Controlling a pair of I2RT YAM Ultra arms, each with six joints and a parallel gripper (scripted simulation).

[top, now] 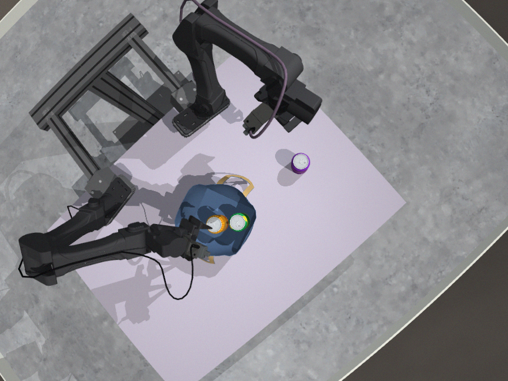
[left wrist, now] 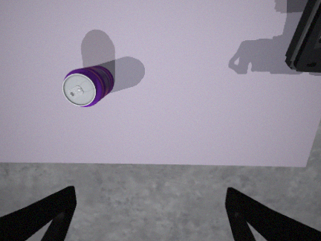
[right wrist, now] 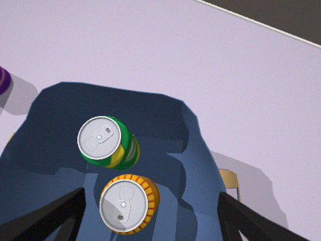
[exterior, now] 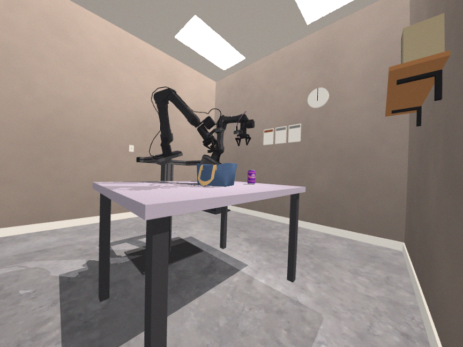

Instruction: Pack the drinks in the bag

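Note:
Right now my left hand is 290 mm above the purple can, 130 mm short of it and 30 mm to the left of it. From my left hand the other things lie so: green can 330 mm to the right, 290 mm below, 130 mm ahead; orange can 400 mm to the right, 290 mm below, 70 mm ahead.

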